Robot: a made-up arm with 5 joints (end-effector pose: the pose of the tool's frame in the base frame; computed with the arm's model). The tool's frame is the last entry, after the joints. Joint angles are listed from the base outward.
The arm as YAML. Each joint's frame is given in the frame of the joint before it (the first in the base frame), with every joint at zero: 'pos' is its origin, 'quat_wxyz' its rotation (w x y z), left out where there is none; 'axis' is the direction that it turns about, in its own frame. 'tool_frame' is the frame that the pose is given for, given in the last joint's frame.
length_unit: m
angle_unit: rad
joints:
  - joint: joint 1
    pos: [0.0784, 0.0, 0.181]
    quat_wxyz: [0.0, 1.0, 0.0, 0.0]
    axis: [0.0, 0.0, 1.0]
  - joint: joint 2
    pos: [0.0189, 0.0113, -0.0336]
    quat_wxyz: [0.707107, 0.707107, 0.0, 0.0]
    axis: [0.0, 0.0, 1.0]
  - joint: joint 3
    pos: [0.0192, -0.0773, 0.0]
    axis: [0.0, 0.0, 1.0]
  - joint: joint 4
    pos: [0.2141, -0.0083, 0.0]
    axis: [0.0, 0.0, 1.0]
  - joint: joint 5
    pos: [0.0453, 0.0, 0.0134]
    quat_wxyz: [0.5, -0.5, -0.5, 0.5]
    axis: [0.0, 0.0, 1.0]
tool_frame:
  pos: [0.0, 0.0, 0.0]
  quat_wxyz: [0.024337, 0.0, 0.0, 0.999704]
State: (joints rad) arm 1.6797 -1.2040 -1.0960 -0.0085 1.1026
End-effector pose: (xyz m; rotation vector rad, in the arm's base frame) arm 0.1050 0.2241 0.4479 2.3739 0.4911 -0.2884
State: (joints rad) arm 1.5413 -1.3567 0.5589 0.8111 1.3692
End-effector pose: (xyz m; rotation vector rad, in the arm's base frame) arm 0.0845 -0.1362 0.4082 -1.5449 -0.2175 -0.1742
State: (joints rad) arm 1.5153 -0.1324 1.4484 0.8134 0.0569
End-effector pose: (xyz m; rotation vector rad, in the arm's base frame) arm 0.0841 -0.0655 0.0502 0.4237 0.4442 -1.4645
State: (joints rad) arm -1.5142 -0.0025 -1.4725 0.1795 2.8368
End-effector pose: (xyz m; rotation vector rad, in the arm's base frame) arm 0.0798 0.0625 0.5495 1.7671 2.3885 -0.3442
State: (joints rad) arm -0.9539 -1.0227 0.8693 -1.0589 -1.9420
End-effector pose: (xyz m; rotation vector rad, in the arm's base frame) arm 0.1861 0.1555 0.3546 2.8056 -0.2773 -0.2531
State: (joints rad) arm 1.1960 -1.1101 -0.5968 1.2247 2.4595
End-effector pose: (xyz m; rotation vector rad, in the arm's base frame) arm 0.0661 0.0370 0.4982 -2.0816 0.4931 0.7390
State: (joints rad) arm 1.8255 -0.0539 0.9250 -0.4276 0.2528
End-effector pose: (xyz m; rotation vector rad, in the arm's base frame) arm 0.0252 -0.2125 0.1149 -1.0597 -0.6585 -1.4306
